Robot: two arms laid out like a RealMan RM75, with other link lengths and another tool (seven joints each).
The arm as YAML. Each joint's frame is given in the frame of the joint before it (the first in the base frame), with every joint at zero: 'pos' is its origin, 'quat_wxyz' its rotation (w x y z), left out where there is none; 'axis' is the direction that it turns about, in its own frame. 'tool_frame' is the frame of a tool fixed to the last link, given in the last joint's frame.
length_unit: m
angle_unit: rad
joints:
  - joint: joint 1
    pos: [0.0, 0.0, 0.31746]
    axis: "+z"
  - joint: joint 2
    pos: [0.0, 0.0, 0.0]
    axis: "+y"
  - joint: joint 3
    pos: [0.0, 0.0, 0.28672]
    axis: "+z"
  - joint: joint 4
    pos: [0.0, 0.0, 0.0]
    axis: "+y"
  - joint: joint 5
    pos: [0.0, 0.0, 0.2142]
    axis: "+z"
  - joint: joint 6
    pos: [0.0, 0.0, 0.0]
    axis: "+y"
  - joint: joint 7
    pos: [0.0, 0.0, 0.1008]
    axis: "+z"
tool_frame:
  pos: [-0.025, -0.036, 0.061]
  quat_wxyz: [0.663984, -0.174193, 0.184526, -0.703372]
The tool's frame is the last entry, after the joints.
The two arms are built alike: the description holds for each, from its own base.
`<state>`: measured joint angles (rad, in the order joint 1, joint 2, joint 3, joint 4, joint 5, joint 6, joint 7); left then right.
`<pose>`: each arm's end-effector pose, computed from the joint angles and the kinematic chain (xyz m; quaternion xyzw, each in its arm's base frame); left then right.
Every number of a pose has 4 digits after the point. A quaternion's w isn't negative.
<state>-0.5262 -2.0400 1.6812 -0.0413 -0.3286 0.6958 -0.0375 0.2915 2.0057 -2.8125 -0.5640 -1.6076 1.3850 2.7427</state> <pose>-0.4884 0.3522 0.0741 -0.3408 -0.6009 -0.6447 0.3273 0.3403 0.2992 0.0849 -0.7211 -0.2459 -0.4059 0.5048</pose>
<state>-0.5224 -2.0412 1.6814 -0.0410 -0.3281 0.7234 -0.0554 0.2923 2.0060 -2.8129 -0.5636 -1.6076 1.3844 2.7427</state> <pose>-0.4863 0.3526 0.0744 -0.3370 -0.5949 -0.6560 0.3197 0.3400 0.2995 0.0847 -0.7212 -0.2463 -0.4057 0.5046</pose>
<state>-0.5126 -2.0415 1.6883 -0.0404 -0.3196 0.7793 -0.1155 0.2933 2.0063 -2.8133 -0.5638 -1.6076 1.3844 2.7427</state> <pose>-0.4827 0.3526 0.0744 -0.3246 -0.5857 -0.6799 0.2989 0.3396 0.2998 0.0845 -0.7212 -0.2468 -0.4052 0.5047</pose>
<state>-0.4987 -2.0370 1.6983 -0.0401 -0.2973 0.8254 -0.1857 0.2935 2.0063 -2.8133 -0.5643 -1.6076 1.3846 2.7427</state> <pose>-0.4817 0.3503 0.0747 -0.3124 -0.5823 -0.6973 0.2777 0.3395 0.2998 0.0844 -0.7213 -0.2468 -0.4049 0.5049</pose>
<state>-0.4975 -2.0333 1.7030 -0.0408 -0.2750 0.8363 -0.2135 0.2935 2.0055 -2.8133 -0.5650 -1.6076 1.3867 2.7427</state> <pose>-0.4805 0.3511 0.0742 -0.3131 -0.5846 -0.6989 0.2678 0.3393 0.2998 0.0850 -0.7206 -0.2469 -0.4049 0.5058</pose>
